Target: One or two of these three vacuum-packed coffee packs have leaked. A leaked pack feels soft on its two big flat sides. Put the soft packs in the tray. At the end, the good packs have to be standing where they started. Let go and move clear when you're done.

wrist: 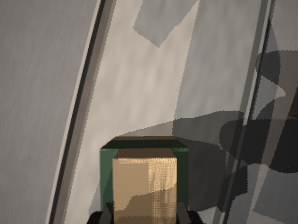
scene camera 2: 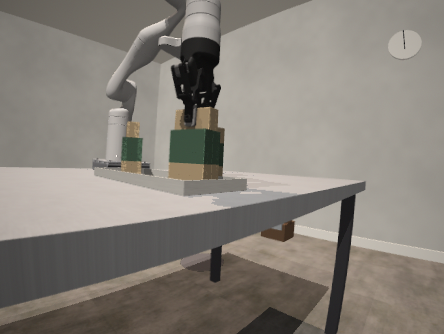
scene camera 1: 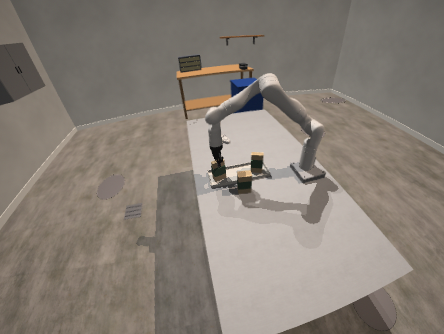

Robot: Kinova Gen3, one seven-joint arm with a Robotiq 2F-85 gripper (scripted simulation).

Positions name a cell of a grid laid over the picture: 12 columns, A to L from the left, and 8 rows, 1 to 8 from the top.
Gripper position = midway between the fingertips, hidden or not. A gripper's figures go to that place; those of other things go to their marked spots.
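Labels:
The gripper (scene camera 2: F4) is 430 mm from the lens, while a tray (scene camera 2: E5) sits 390 mm from the lens.

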